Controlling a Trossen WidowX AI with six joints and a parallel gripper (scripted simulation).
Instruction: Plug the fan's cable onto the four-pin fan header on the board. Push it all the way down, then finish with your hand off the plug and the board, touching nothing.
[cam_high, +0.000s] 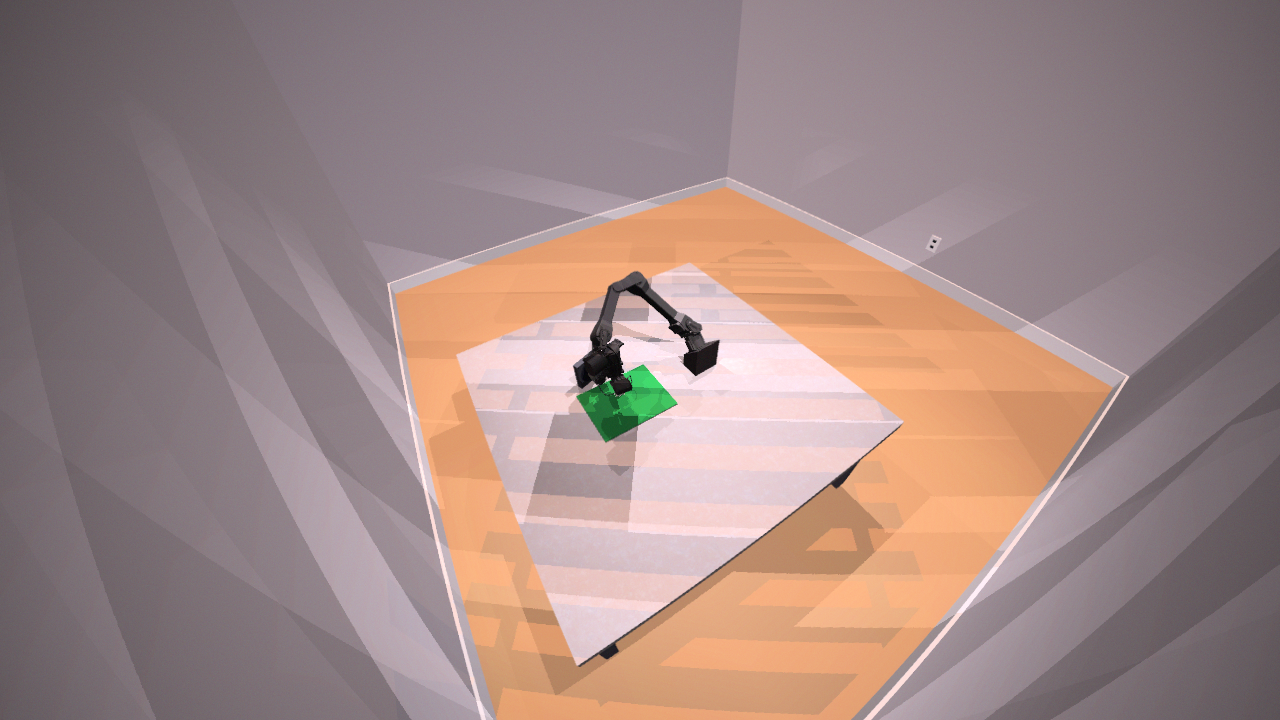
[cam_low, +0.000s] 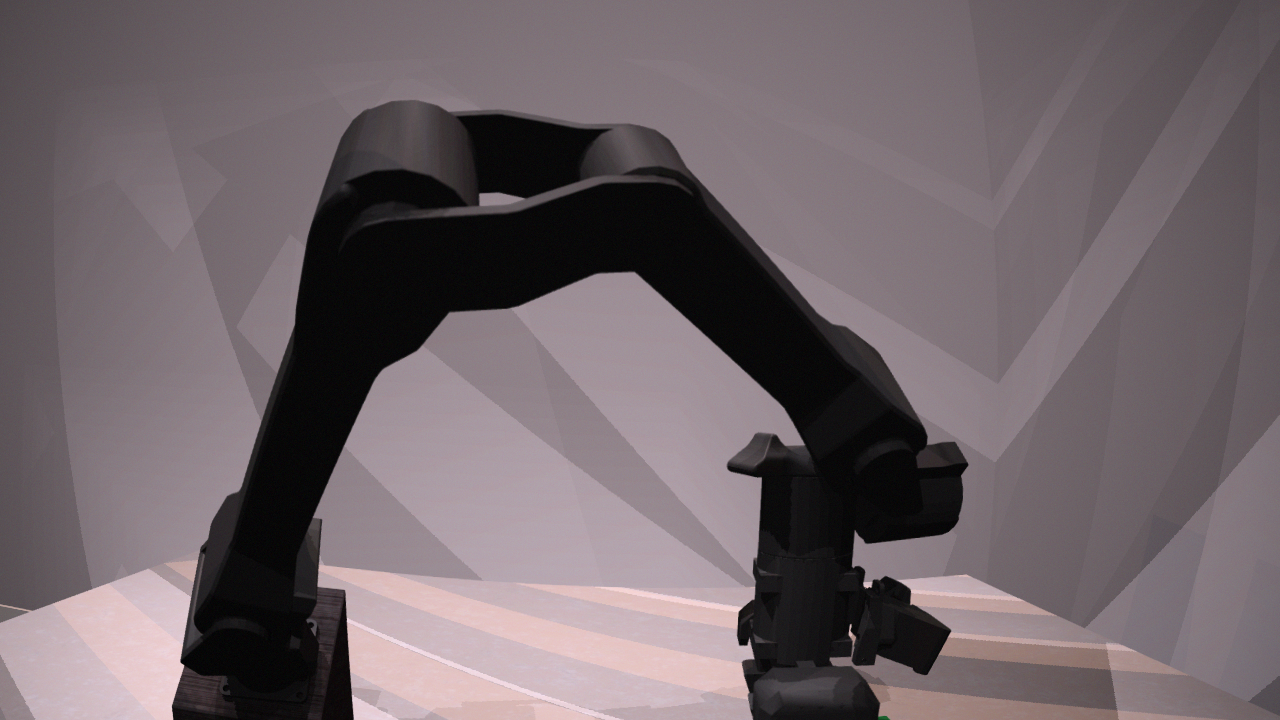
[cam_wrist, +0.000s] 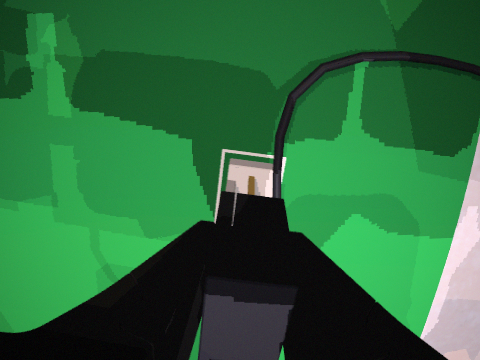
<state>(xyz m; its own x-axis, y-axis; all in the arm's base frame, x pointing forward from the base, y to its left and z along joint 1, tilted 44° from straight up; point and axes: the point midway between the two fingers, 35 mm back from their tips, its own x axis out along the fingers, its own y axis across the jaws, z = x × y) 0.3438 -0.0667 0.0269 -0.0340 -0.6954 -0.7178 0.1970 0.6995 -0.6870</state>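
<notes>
The white four-pin fan header is 4 cm below my gripper tip and 1 cm behind it. From my gripper tip the other things lie so: green board (6 cm below, 4 cm to the left, 1 cm behind); then black fan (13 cm to the right, 4 cm ahead, 2 cm above); then black fan cable plug (1 cm behind, 1 cm above).
</notes>
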